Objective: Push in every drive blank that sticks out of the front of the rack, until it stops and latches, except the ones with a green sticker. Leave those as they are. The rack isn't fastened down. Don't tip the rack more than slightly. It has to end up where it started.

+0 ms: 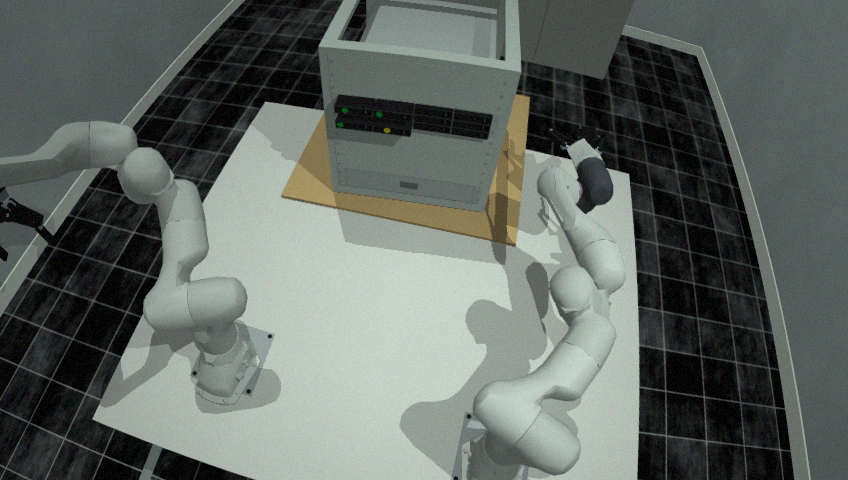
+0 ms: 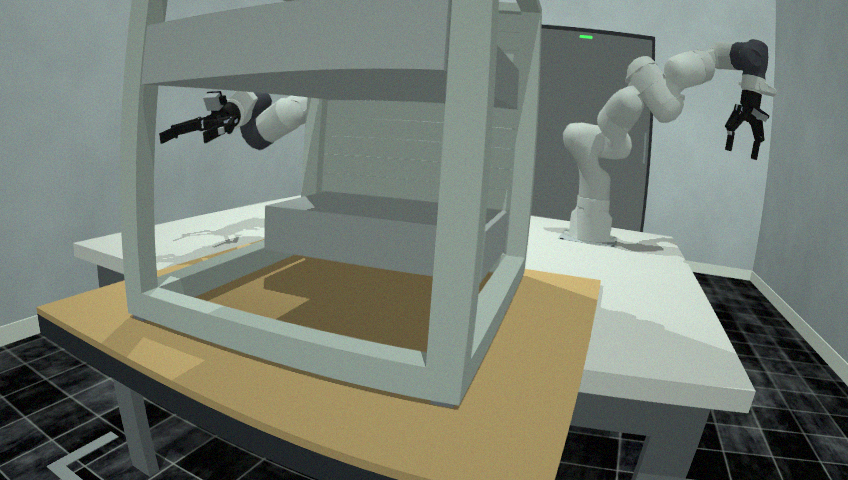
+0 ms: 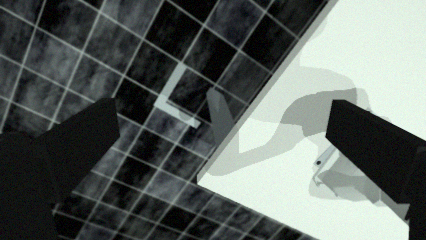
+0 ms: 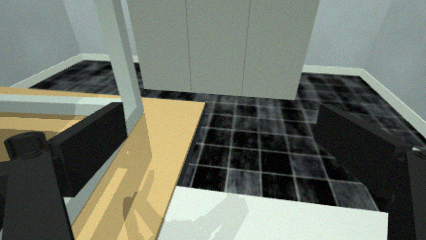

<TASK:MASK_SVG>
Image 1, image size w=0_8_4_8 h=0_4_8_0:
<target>grey rack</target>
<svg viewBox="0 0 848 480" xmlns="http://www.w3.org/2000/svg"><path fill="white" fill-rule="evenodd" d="M343 0L318 46L333 191L484 212L521 75L518 0L505 0L505 3L504 0L500 0L498 12L497 9L436 0L366 0L366 28L360 42L341 40L360 0ZM334 104L338 95L375 98L376 100L414 103L414 106L415 104L492 114L493 119L488 140L413 129L413 126L411 137L336 128L335 120L338 113L334 113ZM503 42L504 61L500 60Z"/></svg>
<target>green-stickered blank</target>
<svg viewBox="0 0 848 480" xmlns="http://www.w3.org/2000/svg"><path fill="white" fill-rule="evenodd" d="M376 100L373 108L373 117L412 122L414 103L384 99Z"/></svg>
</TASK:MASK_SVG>
